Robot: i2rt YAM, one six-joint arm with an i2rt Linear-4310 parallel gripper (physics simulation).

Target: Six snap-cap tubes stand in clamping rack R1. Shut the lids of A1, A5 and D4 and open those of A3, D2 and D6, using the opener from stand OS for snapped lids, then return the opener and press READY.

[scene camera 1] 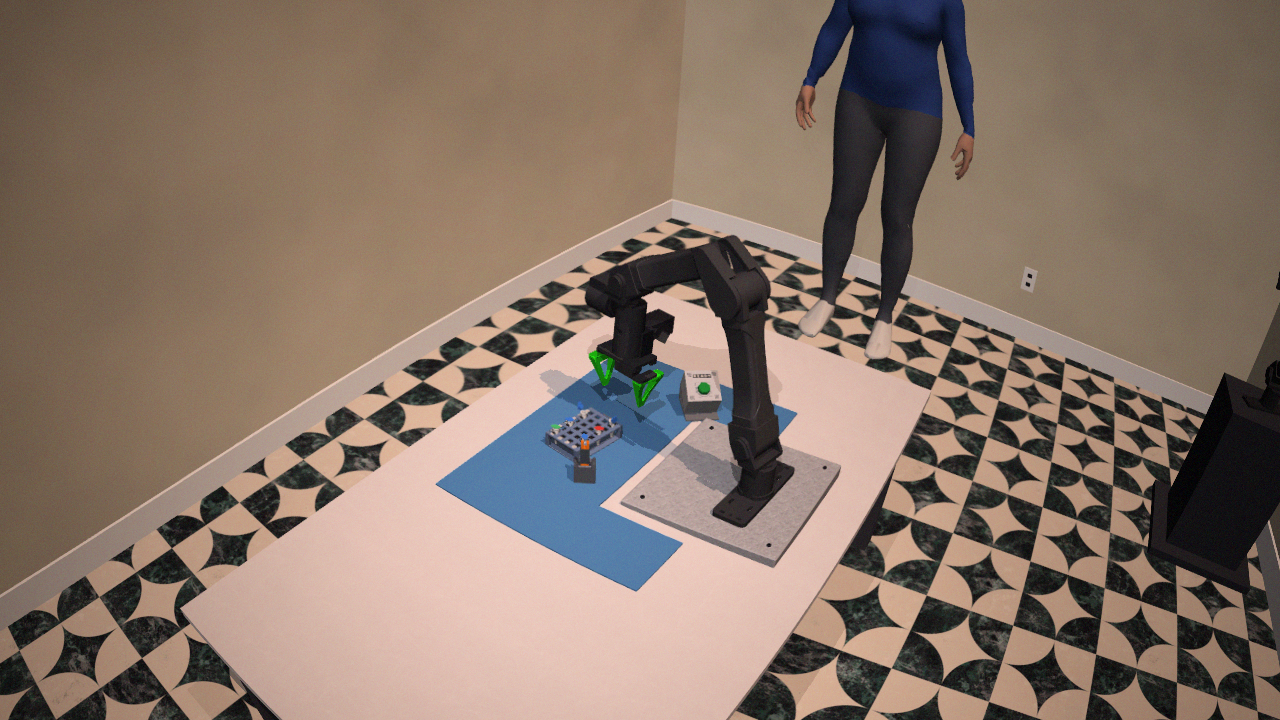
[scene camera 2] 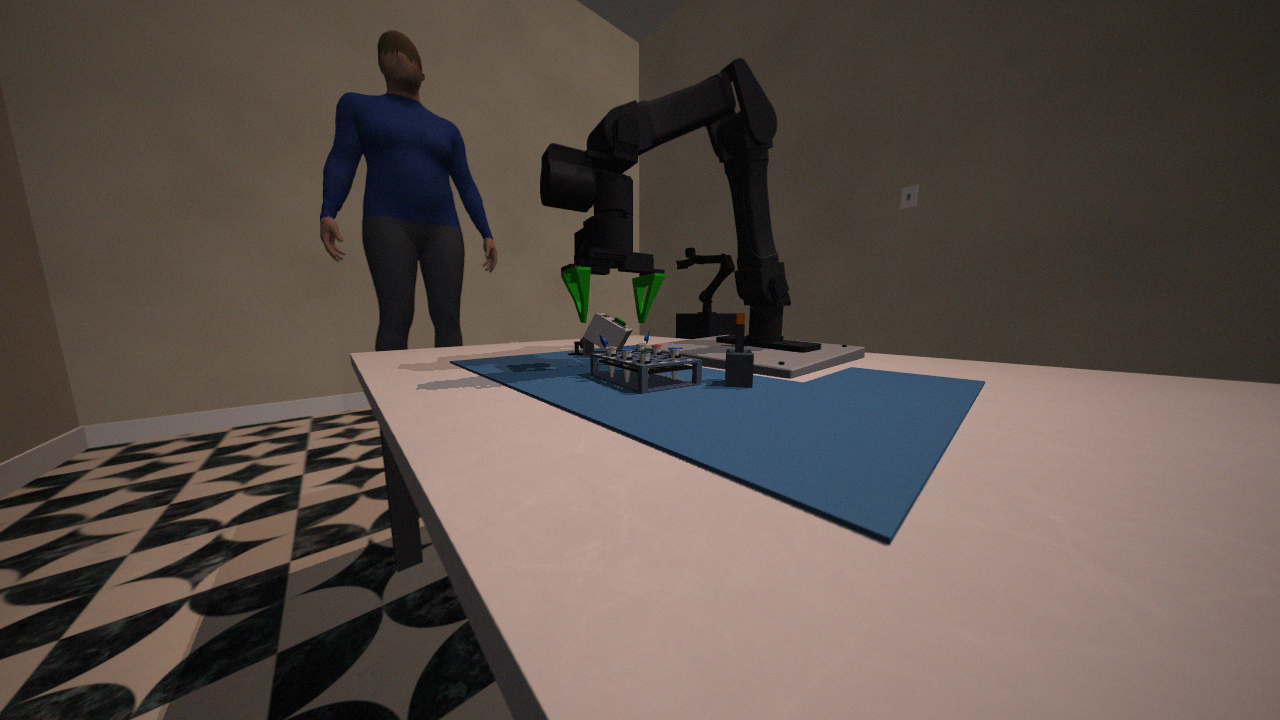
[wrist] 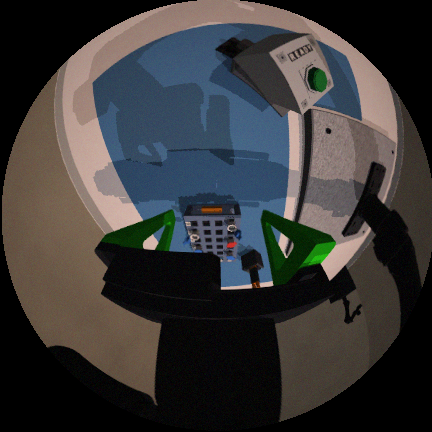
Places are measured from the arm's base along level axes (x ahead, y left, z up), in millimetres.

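Where they show: gripper, between the fingertips: point(scene camera 1: 622, 395) point(scene camera 2: 613, 322) point(wrist: 217, 214); arm's base, origin of its link: point(scene camera 1: 755, 493) point(scene camera 2: 764, 345) point(wrist: 364, 202).
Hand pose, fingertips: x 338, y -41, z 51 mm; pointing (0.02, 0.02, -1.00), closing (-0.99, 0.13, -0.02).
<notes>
Each offset is from my fingertips to the top centre of the thing. "spot": to the spot under its first point. Level surfaces: height alone.
My gripper point(scene camera 1: 622, 394) point(scene camera 2: 613, 320) point(wrist: 217, 214) is open and empty. It hangs above the mat, on the READY box's side of rack R1 {dx +20, dy +90, dz -12 mm} point(scene camera 2: 642, 382) point(wrist: 212, 227). Several tubes stand in the rack. In the wrist view a white tube mouth {spot: dx -15, dy +53, dz -32 mm} point(wrist: 232, 228) and another white tube mouth point(wrist: 194, 237) show, each with a blue lid swung out beside it. A red lid {dx -10, dy +87, dz -28 mm} point(scene camera 1: 598, 428) point(wrist: 231, 245) shows too; other lids are too small or hidden. The orange-tipped opener {dx -55, dy +186, dz +15 mm} point(scene camera 1: 584, 449) point(scene camera 2: 740, 334) point(wrist: 254, 276) stands upright in stand OS {dx -55, dy +186, dz -30 mm} point(scene camera 1: 584, 472) point(scene camera 2: 739, 368) point(wrist: 251, 261). The green READY button {dx -104, dy -135, dz +5 mm} point(scene camera 1: 704, 388) point(wrist: 318, 80) is on a sloped box.
The READY box {dx -88, dy -151, dz +14 mm} point(scene camera 1: 700, 407) point(scene camera 2: 606, 330) point(wrist: 255, 67) stands near the arm's grey base plate point(scene camera 1: 684, 483) point(scene camera 2: 787, 359) point(wrist: 325, 160). The rack and stand are on the blue mat {dz -70 mm} point(scene camera 1: 501, 474) point(scene camera 2: 805, 447) point(wrist: 260, 130). A person point(scene camera 1: 895, 71) point(scene camera 2: 402, 161) stands beyond the table.
</notes>
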